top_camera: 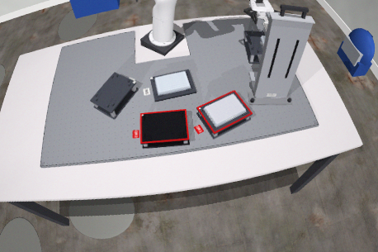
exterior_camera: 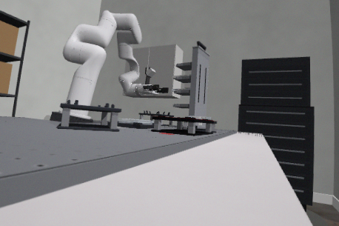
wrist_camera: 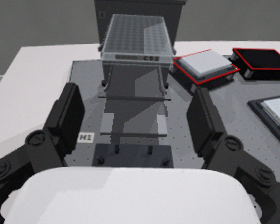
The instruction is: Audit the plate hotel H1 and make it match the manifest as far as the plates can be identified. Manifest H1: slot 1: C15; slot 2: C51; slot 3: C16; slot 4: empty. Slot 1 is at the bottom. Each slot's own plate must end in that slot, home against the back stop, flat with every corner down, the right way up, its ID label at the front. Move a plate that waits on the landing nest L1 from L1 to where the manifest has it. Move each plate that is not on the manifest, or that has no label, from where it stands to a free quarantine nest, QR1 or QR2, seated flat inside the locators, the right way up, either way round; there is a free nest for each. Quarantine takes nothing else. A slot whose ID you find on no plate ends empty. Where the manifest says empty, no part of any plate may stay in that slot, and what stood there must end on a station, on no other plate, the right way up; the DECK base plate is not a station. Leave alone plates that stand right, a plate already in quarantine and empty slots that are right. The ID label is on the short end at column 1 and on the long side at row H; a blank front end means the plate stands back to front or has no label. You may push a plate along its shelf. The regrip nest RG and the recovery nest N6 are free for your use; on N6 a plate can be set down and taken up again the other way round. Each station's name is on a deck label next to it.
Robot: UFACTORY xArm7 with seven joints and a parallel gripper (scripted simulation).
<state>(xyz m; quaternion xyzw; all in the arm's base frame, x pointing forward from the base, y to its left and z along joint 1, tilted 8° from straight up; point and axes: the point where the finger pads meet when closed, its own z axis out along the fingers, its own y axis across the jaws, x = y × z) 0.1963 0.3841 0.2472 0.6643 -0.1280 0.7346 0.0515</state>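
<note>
Right now the plate labelled C16 is 150 mm ahead of my hand, 40 mm to the right of it and 60 mm above it. Also, from my hand: RG label 130 mm behind, 30 mm to the left, 210 mm below; then H1 label 120 mm ahead, 70 mm to the left, 210 mm below; then white plate 270 mm ahead, 270 mm to the right, 160 mm below.
</note>
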